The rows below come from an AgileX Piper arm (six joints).
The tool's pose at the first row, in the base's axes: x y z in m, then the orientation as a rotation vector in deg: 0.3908 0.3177 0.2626 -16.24 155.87 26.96
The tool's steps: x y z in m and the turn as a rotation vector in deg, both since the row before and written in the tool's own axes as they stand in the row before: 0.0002 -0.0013 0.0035 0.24 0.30 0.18; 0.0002 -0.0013 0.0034 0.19 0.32 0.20; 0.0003 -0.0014 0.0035 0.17 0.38 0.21; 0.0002 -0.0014 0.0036 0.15 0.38 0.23; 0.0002 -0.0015 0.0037 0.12 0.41 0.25; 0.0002 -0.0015 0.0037 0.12 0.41 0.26; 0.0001 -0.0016 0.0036 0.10 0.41 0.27; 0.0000 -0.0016 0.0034 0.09 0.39 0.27; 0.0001 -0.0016 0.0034 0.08 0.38 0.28; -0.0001 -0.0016 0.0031 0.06 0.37 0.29
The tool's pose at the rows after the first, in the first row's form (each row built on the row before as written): 0.3921 0.3177 0.2591 -16.03 156.25 26.67; 0.3933 0.3177 0.2557 -15.81 156.64 26.46; 0.3945 0.3176 0.2521 -15.60 157.09 26.28; 0.3957 0.3175 0.2484 -15.36 157.54 26.13; 0.3970 0.3173 0.2446 -15.11 158.02 26.02; 0.3982 0.3171 0.2408 -14.85 158.50 25.92; 0.3995 0.3168 0.2371 -14.58 158.98 25.84; 0.4008 0.3164 0.2336 -14.30 159.44 25.78; 0.4020 0.3160 0.2301 -14.01 159.89 25.73; 0.4033 0.3155 0.2269 -13.70 160.33 25.71
